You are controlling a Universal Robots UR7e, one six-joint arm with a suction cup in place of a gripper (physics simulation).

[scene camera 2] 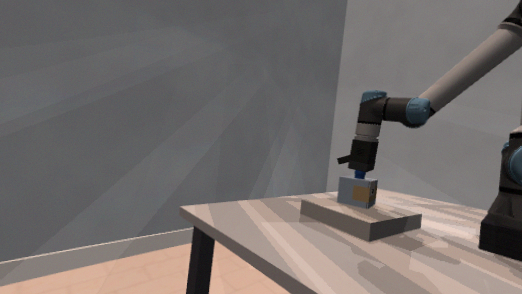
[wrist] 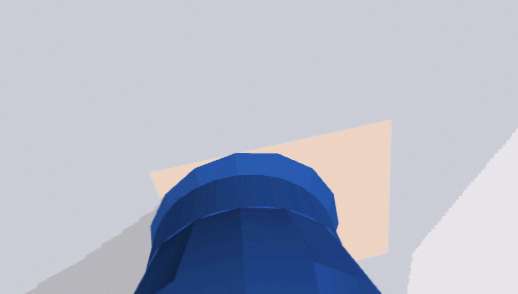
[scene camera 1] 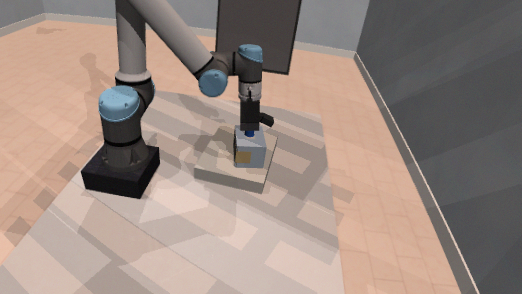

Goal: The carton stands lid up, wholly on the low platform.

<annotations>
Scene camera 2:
carton: gripped by my suction cup
low platform
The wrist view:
my suction cup
carton
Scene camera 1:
carton
</annotations>
